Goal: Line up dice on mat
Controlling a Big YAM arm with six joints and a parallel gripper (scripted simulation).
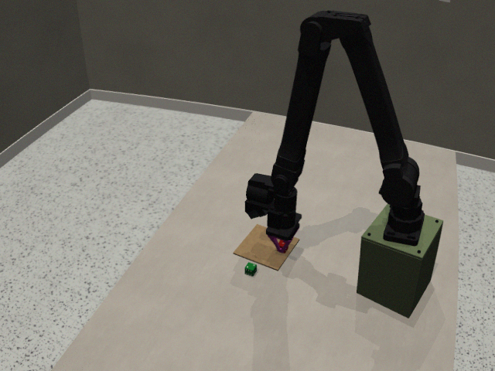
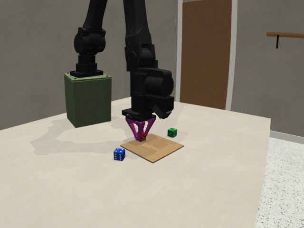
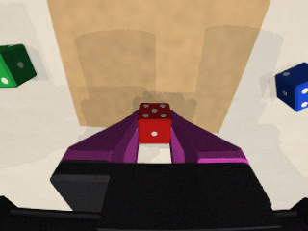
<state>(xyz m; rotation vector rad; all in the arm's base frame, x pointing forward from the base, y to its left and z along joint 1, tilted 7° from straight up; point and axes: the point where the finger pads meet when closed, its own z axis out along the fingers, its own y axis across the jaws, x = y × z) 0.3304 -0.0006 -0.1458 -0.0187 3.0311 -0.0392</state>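
The red die is right at my hand. Also, from my hand: blue die (30 mm ahead, 120 mm to the right, 10 mm below); tan mat (50 mm ahead, 20 mm below); green die (50 mm ahead, 110 mm to the left, 10 mm below).
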